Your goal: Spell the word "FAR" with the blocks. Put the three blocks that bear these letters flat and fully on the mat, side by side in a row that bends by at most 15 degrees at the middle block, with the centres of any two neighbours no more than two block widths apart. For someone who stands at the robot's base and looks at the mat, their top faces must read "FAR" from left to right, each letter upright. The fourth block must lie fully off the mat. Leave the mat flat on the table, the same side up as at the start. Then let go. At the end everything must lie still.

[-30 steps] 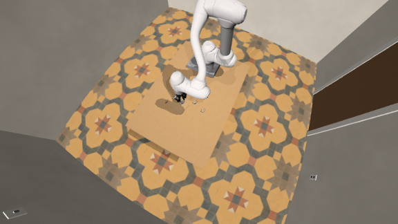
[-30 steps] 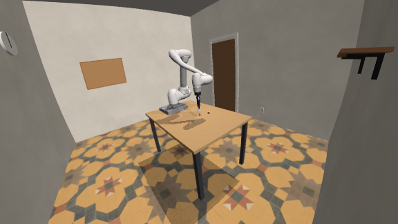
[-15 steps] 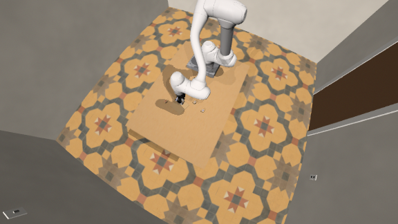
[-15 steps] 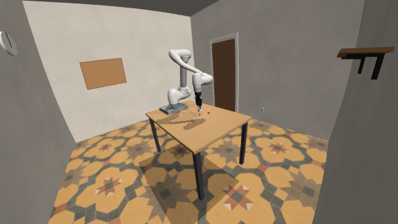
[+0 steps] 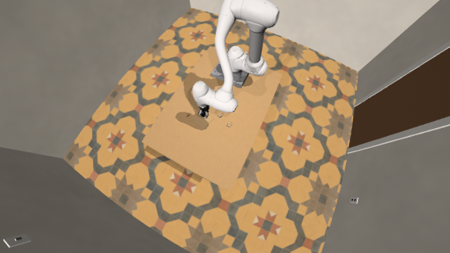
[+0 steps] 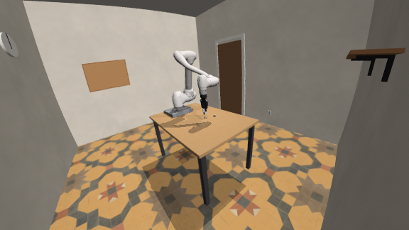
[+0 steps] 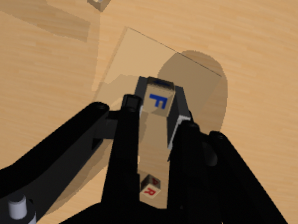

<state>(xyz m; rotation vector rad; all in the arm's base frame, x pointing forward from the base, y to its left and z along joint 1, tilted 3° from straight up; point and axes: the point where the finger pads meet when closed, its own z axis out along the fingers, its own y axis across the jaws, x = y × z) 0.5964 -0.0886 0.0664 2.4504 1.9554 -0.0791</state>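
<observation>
My gripper is now 1 cm past the tan mat, 4 cm to the left of it and 14 cm above it. Also, from my hand: R block 19 cm to the right, 13 cm below.
</observation>
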